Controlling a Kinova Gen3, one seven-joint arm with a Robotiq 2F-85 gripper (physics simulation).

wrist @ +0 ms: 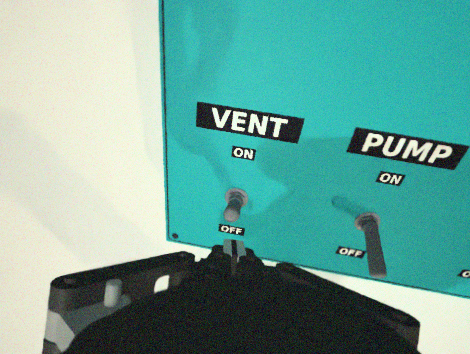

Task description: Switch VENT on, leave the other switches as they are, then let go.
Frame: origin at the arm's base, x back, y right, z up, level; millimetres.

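Seen in the pictures: gripper, fingertip midpoint: point(231, 253).
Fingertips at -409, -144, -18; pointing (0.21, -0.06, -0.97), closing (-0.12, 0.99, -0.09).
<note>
Pixels of each thing's top centre, then the offset from my fingertips to it, as dx, dy, dz. "spot": a spot on its surface instead. Level surfaces: height alone.
- VENT lever at a spot on its surface: point(232, 210) spot: -28, -7, -9
- OFF label at a spot on its surface: point(231, 230) spot: +15, -4, -71
- teal panel at its surface level: dz -19
- PUMP nameplate at a spot on its surface: point(407, 148) spot: -102, +107, -33
- pale surface at its surface level: dz -143
The VENT lever point(232, 210) stands on the teal panel between its ON label point(243, 153) and OFF label point(231, 230). It looks short, sticking out toward the camera, and its tilt differs from the long, down-tilted PUMP lever point(374, 250). Seen from this steep angle, that fits VENT tipped up to ON and PUMP down at OFF. My gripper point(231, 253) is shut and empty. Its fingertips show below the VENT OFF label, with teal panel visible between them and the lever tip, so they look apart from it.
The teal panel point(310, 65) has its left edge left of VENT and its lower edge behind the gripper. The PUMP nameplate point(407, 148) is to the right. Part of another label point(465, 273) shows at the right edge. A pale surface point(75, 125) lies beyond the panel.
</note>
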